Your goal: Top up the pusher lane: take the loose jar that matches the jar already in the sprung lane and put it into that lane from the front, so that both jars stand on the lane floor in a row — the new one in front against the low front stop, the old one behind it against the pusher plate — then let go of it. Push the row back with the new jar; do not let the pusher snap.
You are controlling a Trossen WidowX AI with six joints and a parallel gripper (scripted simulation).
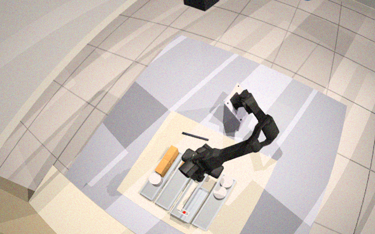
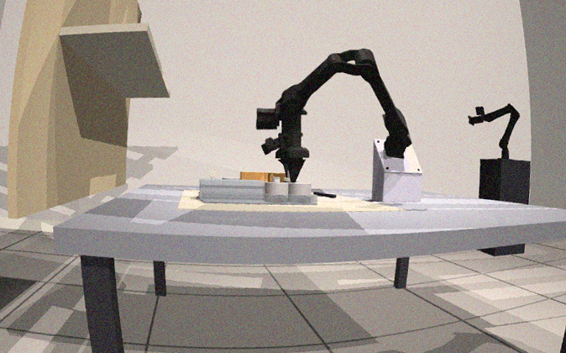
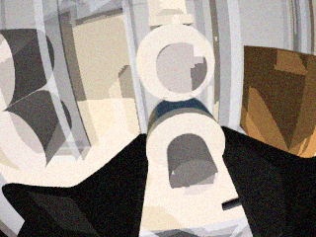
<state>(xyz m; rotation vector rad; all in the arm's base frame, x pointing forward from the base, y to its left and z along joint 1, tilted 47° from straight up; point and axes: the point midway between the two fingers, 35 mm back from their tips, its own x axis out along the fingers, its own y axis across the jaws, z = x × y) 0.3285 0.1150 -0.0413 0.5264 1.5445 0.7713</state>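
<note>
The lane block is 14 cm ahead of my gripper tip, 4 cm to the left of it and 3 cm below it. The rest, counted from my gripper tip: dark rod 15 cm to the right, 13 cm behind, 4 cm below; then red dot 22 cm ahead, 7 cm to the left, 2 cm above.
</note>
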